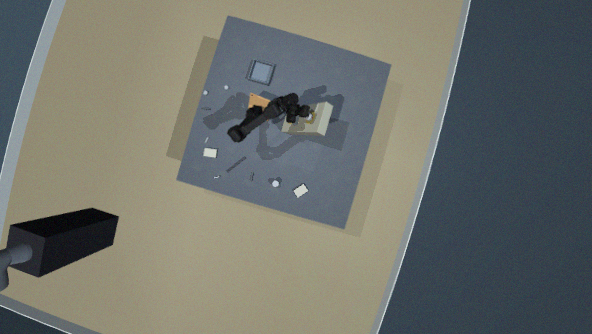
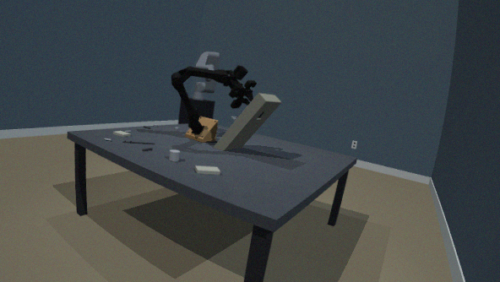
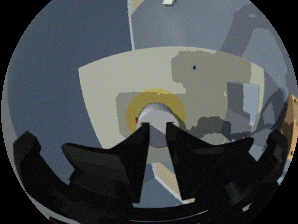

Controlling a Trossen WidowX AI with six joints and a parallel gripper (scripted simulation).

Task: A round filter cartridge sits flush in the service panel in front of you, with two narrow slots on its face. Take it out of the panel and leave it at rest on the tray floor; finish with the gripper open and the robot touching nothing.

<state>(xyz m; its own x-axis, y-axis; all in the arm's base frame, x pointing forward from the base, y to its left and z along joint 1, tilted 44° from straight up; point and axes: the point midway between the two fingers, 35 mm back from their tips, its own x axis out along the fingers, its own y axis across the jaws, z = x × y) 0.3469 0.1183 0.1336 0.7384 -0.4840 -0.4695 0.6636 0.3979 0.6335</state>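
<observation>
My gripper tip is 2 cm past the beige service panel and 9 cm above it. From my gripper tip the other things lie so: round grey filter cartridge: 1 cm ahead, 1 cm below; square grey tray: 41 cm behind, 29 cm to the left, 25 cm below.
</observation>
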